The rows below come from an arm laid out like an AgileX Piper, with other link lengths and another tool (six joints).
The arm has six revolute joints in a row. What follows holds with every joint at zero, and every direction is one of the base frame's.
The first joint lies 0.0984 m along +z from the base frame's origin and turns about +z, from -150 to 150 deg.
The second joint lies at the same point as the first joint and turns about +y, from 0 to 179.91 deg.
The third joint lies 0.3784 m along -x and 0.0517 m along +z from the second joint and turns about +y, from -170 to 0 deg.
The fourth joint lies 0.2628 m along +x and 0.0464 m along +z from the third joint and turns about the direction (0.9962, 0, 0.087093), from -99.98 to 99.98 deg.
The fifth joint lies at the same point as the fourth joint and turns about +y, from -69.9 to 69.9 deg.
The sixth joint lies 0.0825 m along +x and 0.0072 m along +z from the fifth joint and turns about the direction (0.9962, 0, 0.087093), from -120 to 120 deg.
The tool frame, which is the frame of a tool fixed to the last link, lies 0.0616 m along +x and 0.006 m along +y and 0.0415 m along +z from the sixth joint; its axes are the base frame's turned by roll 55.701, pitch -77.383 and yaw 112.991 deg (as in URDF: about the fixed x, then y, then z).
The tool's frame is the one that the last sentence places.
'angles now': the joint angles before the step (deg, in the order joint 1, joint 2, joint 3, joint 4, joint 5, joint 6). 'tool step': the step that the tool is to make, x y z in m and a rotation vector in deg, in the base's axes. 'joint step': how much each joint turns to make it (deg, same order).
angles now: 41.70, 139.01, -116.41, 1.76, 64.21, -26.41
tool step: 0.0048, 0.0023, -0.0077, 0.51, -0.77, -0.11
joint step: -0.10, 0.97, -0.31, -0.12, -1.58, 0.00
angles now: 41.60, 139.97, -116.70, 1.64, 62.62, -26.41
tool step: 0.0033, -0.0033, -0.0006, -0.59, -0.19, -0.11
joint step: -0.31, 0.18, -0.38, -0.60, 0.44, 0.00
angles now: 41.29, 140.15, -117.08, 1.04, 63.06, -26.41
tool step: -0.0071, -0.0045, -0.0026, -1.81, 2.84, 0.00
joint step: 0.00, -0.01, 0.02, 0.53, 3.32, -0.09
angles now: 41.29, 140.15, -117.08, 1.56, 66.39, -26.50
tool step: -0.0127, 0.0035, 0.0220, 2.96, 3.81, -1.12
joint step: 0.00, -2.04, 0.12, 4.91, 2.85, -0.13
